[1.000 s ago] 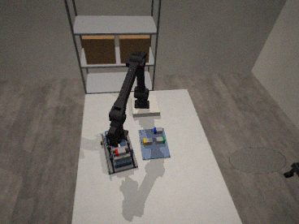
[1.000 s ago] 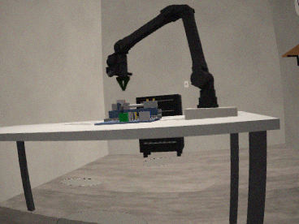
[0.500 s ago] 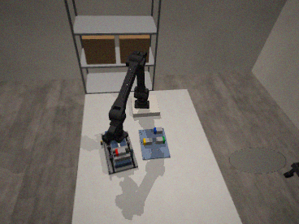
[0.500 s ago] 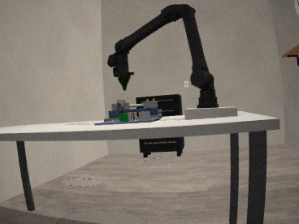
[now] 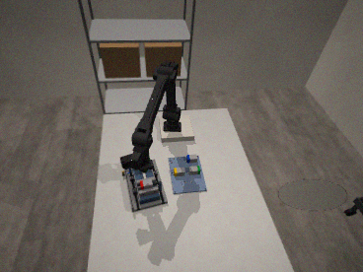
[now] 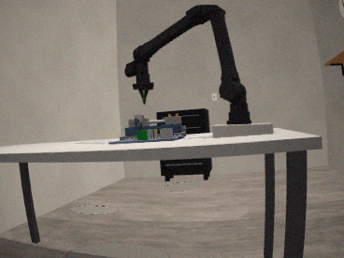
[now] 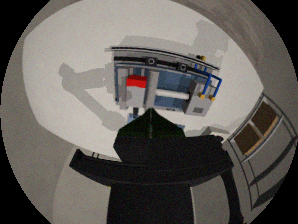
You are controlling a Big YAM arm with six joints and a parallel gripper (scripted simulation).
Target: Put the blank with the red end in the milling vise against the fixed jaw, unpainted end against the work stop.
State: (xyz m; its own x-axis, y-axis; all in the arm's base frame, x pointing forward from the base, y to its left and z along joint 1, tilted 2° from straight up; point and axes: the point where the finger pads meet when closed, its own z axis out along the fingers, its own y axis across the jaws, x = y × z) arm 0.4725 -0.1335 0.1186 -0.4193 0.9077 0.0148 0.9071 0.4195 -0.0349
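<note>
Right now the red-ended blank is 80 mm below my hand, 30 mm ahead of it and 10 mm to the left of it. From my hand the other things lie so: yellow-ended blank (180 mm to the left, 150 mm below, 110 mm behind); green-ended blank (270 mm to the left, 150 mm below, 130 mm behind); blue plate (230 mm to the left, 170 mm below, 120 mm behind).
</note>
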